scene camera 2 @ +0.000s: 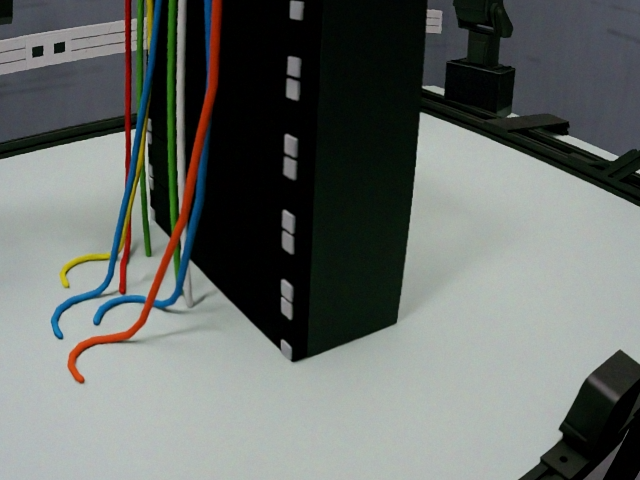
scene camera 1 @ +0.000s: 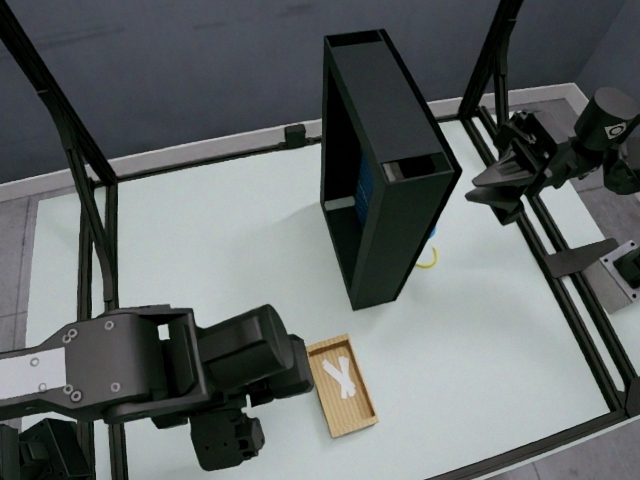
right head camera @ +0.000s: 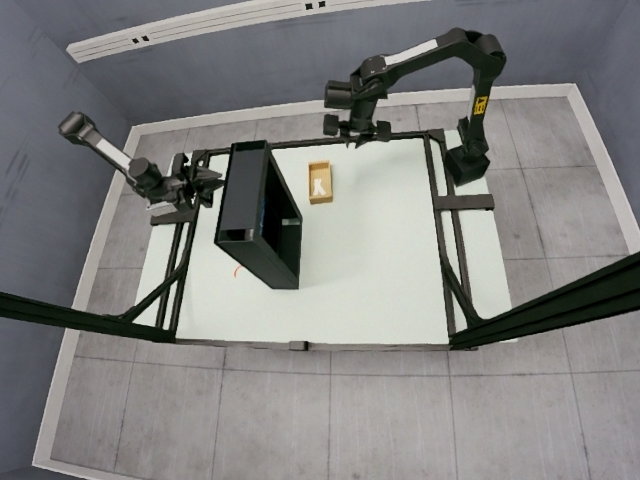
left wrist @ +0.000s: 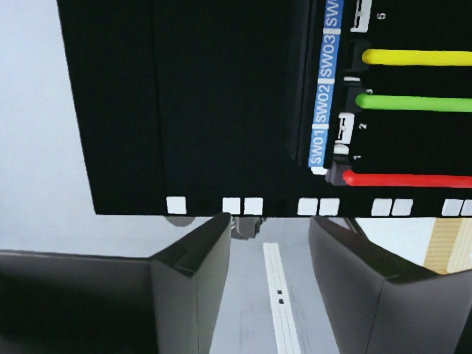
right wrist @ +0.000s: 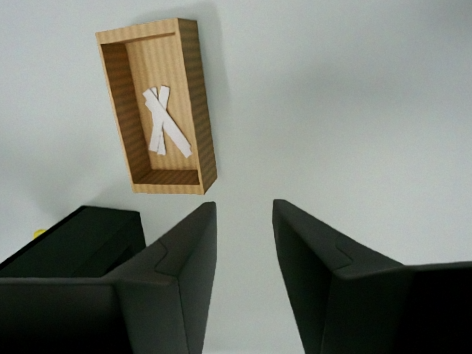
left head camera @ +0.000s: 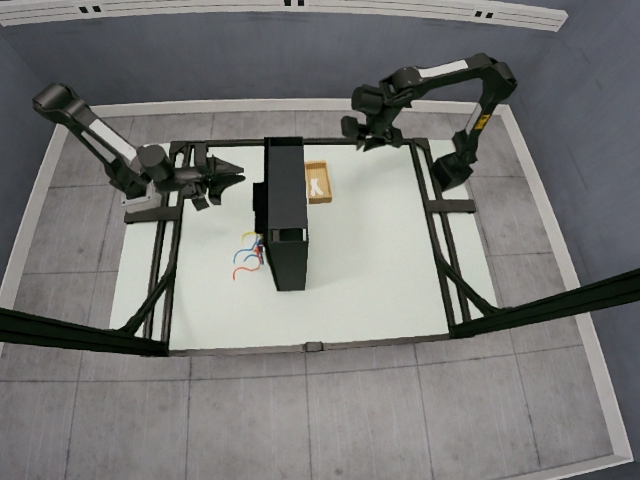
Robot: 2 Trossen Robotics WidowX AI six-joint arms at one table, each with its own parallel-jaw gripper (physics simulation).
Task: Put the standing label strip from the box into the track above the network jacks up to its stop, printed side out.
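Pixels of known places: left gripper, between the fingertips: (scene camera 1: 469, 190) (left wrist: 270, 225) (left head camera: 244, 174); right gripper, between the fingertips: (scene camera 1: 256, 388) (right head camera: 351, 147) (right wrist: 244, 212) (left head camera: 359, 150); left arm's base, origin of its link: (scene camera 1: 633, 269) (left head camera: 136, 189); right arm's base, origin of its link: (scene camera 2: 482, 64) (scene camera 1: 28, 463) (right head camera: 468, 155) (left head camera: 455, 164).
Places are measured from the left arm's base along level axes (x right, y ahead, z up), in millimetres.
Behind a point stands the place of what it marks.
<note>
The label strip (left wrist: 323, 100) @(z 207, x 238, y 379 mm) shows blue printing, SW01 to SW03 and part of a further label, in the left wrist view. It lies along the track beside the network jacks (left wrist: 345, 127) @(z 185, x 226, y 411 mm), printed side out; its far end is out of view. My left gripper (left head camera: 244, 174) @(z 227, x 191, y 368 mm) (scene camera 1: 470, 189) @(z 227, x 191, y 368 mm) is partly open and empty, off the rack's jack face near its edge. My right gripper (left head camera: 361, 149) @(z 115, x 101, y 716 mm) (right head camera: 351, 146) @(z 115, x 101, y 716 mm) (right wrist: 244, 212) @(z 115, x 101, y 716 mm) is partly open and empty, above the table near the wooden box (left head camera: 320, 199) @(z -47, x 153, y 587 mm) (right wrist: 200, 100) @(z -58, x 75, y 638 mm). White strips (scene camera 1: 341, 378) @(z -68, x 87, y 589 mm) (right wrist: 172, 131) @(z -69, x 100, y 594 mm) lie crossed in the box.
The black rack (left head camera: 288, 186) @(z 325, x 311, y 453 mm) (right head camera: 241, 180) @(z 325, x 287, y 448 mm) (scene camera 1: 398, 103) @(z 325, x 284, y 441 mm) (scene camera 2: 361, 155) @(z 55, x 429, y 419 mm) stands upright between the arms. Red (left wrist: 410, 180) @(z 161, x 204, y 389 mm), green (left wrist: 415, 102) @(z 168, x 238, y 382 mm) and yellow (left wrist: 420, 57) @(z 170, x 255, y 379 mm) cables leave the jacks. Several cables hang to the table, including an orange one (scene camera 2: 180, 217) @(z 18, x 363, y 339 mm). Dark frame rails border the table.
</note>
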